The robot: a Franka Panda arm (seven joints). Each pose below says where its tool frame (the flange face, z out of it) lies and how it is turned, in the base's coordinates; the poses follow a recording.
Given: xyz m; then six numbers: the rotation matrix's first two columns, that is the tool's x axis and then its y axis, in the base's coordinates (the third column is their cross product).
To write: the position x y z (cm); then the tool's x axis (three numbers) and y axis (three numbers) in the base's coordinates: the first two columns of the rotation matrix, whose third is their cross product. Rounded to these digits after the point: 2 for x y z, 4 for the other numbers.
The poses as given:
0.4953 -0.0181 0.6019 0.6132 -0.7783 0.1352 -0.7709 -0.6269 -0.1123
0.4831 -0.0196 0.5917 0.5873 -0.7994 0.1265 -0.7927 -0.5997 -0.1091
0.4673 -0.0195 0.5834 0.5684 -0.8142 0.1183 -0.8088 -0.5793 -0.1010
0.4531 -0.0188 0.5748 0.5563 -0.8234 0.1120 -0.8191 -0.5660 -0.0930
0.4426 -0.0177 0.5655 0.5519 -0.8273 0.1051 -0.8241 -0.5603 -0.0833
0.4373 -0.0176 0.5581 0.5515 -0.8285 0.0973 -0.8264 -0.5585 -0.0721
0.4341 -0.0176 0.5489 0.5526 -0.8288 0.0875 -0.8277 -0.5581 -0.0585
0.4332 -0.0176 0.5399 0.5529 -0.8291 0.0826 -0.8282 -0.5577 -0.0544
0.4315 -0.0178 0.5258 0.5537 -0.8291 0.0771 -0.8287 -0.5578 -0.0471
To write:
49.53 -1.81 60.19 0.6132 -0.7783 0.1352 -0.7709 -0.6269 -0.1123
48.31 -1.96 59.17 0.5873 -0.7994 0.1265 -0.7927 -0.5997 -0.1091
46.73 -1.95 58.34 0.5684 -0.8142 0.1183 -0.8088 -0.5793 -0.1010
45.31 -1.88 57.48 0.5563 -0.8234 0.1120 -0.8191 -0.5660 -0.0930
44.26 -1.77 56.55 0.5519 -0.8273 0.1051 -0.8241 -0.5603 -0.0833
43.73 -1.76 55.81 0.5515 -0.8285 0.0973 -0.8264 -0.5585 -0.0721
43.41 -1.76 54.89 0.5526 -0.8288 0.0875 -0.8277 -0.5581 -0.0585
43.32 -1.76 53.99 0.5529 -0.8291 0.0826 -0.8282 -0.5577 -0.0544
43.15 -1.78 52.58 0.5537 -0.8291 0.0771 -0.8287 -0.5578 -0.0471

